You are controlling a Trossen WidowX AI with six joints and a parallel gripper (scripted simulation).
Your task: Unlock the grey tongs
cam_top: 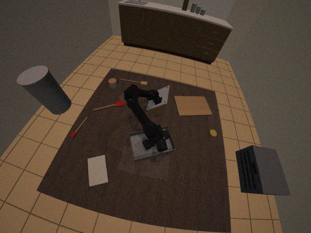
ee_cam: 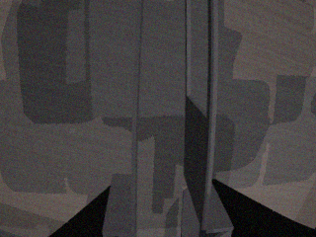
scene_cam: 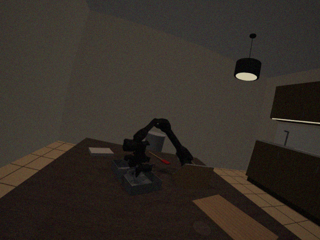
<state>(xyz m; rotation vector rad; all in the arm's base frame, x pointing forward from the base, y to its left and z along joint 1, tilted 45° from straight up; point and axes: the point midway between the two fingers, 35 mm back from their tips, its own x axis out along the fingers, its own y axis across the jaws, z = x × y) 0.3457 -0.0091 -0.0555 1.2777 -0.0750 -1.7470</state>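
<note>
Right now the grey roasting tin is 30 mm to the right of my gripper tip. The rest, counted from my gripper tip: yellow lock piece: 70 mm behind, 50 mm to the right, 40 mm above; then white block: 350 mm to the right, 260 mm ahead, 20 mm below; then wooden board: 470 mm behind, 320 mm to the left, 20 mm below.
</note>
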